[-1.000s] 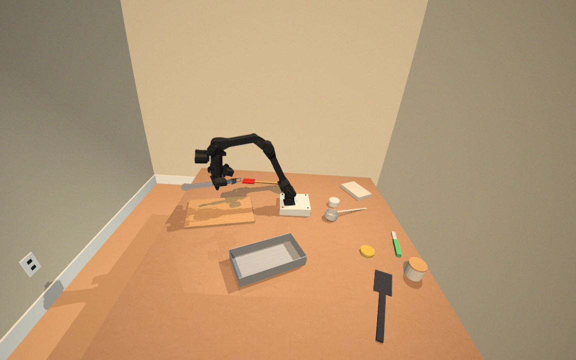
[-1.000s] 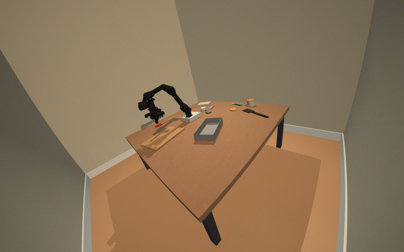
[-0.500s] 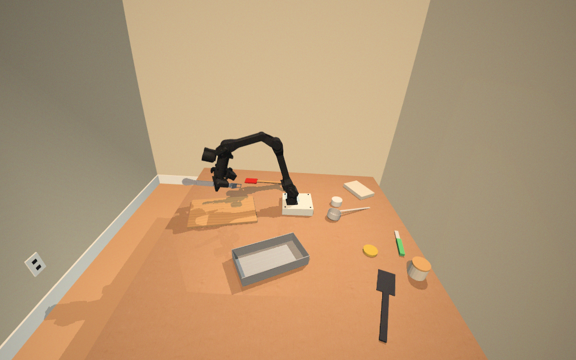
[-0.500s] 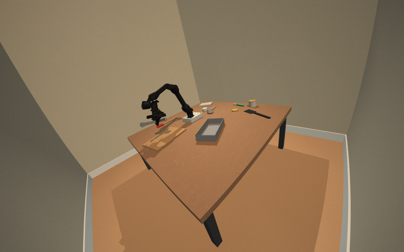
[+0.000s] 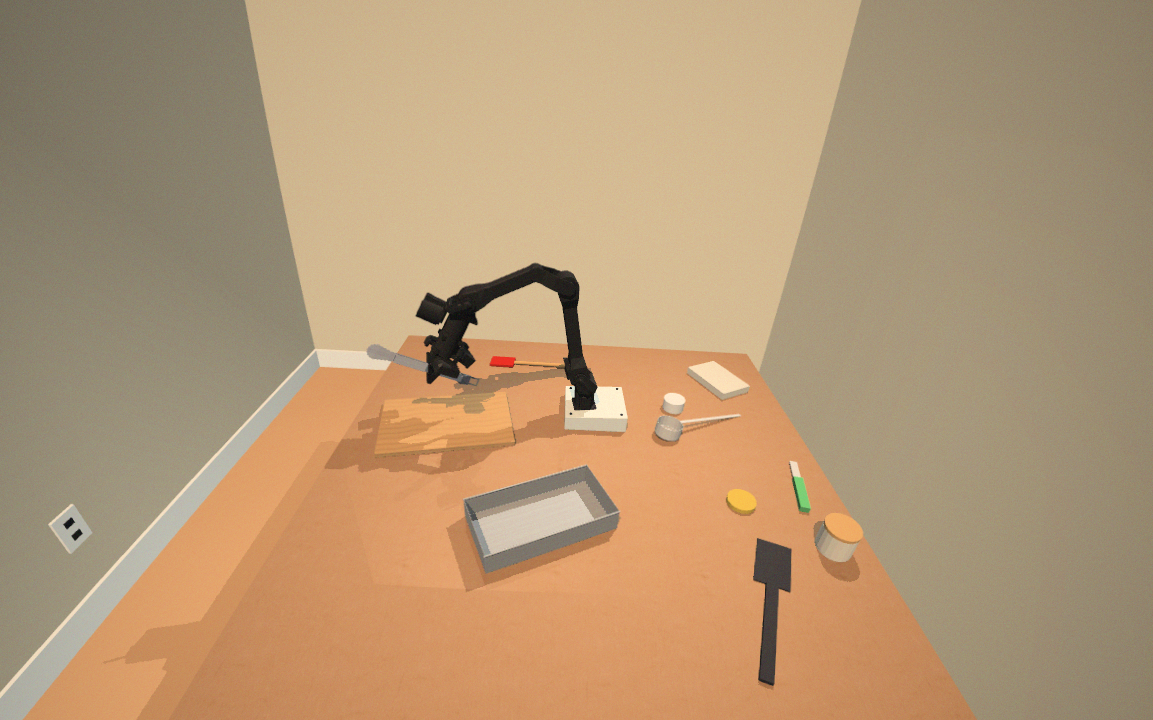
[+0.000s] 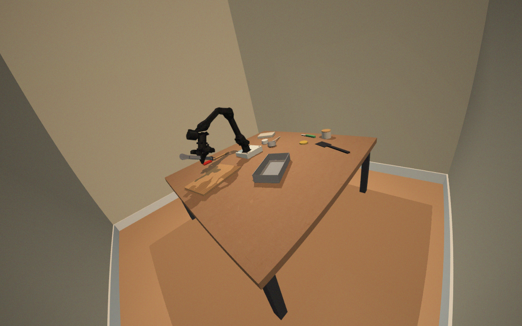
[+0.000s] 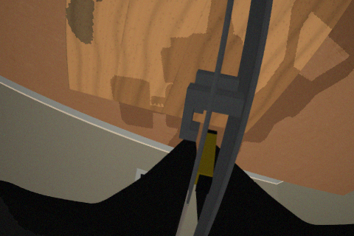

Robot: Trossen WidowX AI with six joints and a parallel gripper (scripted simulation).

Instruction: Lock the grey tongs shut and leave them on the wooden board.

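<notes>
Now: the wooden board 40 mm to the left of my gripper tip and 130 mm below it. Round my gripper tip: yellow disc: 350 mm ahead, 770 mm to the left, 130 mm below; then grey roasting tin: 370 mm ahead, 280 mm to the left, 110 mm below; then red-handled spatula: 330 mm behind, 270 mm to the left, 130 mm below.
</notes>
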